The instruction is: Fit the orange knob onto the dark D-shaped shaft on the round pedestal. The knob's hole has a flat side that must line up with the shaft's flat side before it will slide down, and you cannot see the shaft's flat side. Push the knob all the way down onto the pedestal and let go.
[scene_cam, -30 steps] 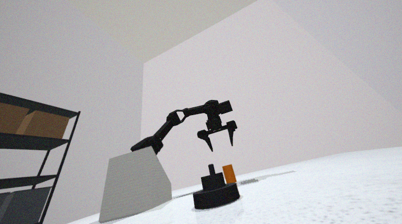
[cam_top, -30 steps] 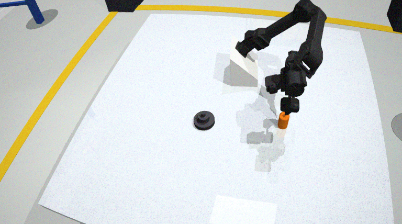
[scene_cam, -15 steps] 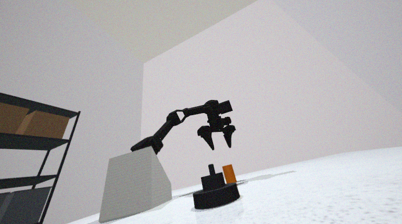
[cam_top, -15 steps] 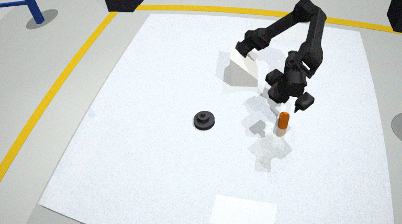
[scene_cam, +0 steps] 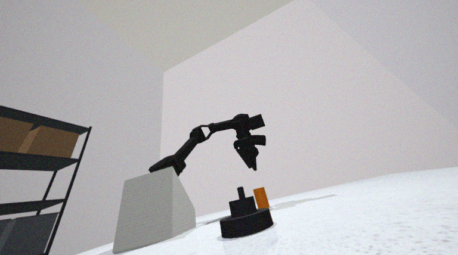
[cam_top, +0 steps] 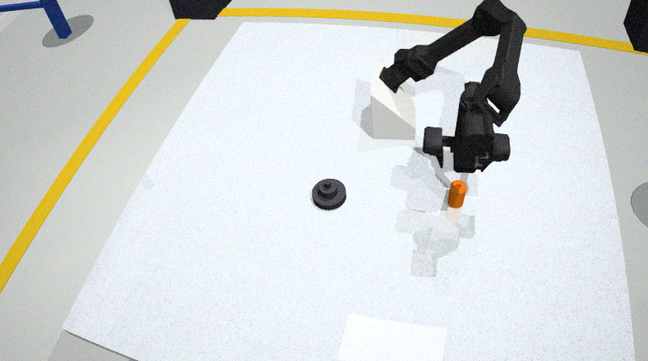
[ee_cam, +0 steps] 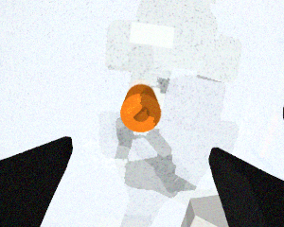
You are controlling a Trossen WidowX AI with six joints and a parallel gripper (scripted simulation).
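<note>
Now: gripper tip 10 cm above the orange knob. The rest, counted from my gripper tip: round pedestal 5 cm ahead, 31 cm to the right, 10 cm below.
</note>
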